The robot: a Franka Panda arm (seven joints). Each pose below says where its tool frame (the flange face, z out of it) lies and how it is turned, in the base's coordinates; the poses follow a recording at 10 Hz.
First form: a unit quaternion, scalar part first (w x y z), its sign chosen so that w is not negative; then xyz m.
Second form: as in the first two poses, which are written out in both.
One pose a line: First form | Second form
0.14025 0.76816 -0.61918 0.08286 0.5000 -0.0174 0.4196 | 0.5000 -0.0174 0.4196 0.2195 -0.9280 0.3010 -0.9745 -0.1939 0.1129
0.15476 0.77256 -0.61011 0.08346 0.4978 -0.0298 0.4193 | 0.4978 -0.0298 0.4193 0.2416 -0.9169 0.3178 -0.9685 -0.2076 0.1373
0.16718 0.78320 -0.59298 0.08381 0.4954 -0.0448 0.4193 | 0.4954 -0.0448 0.4193 0.2827 -0.9008 0.3295 -0.9569 -0.2409 0.1625
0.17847 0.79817 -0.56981 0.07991 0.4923 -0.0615 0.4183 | 0.4923 -0.0615 0.4183 0.3379 -0.8811 0.3310 -0.9381 -0.2869 0.1938
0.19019 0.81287 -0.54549 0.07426 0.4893 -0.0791 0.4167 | 0.4893 -0.0791 0.4167 0.3939 -0.8586 0.3282 -0.9151 -0.3325 0.2282
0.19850 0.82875 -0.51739 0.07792 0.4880 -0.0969 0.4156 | 0.4880 -0.0969 0.4156 0.4525 -0.8266 0.3346 -0.8885 -0.3858 0.2484
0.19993 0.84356 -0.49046 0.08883 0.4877 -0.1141 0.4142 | 0.4877 -0.1141 0.4142 0.5031 -0.7919 0.3460 -0.8630 -0.4390 0.2502
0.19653 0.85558 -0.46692 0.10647 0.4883 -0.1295 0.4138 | 0.4883 -0.1295 0.4138 0.5413 -0.7571 0.3657 -0.8408 -0.4867 0.2369
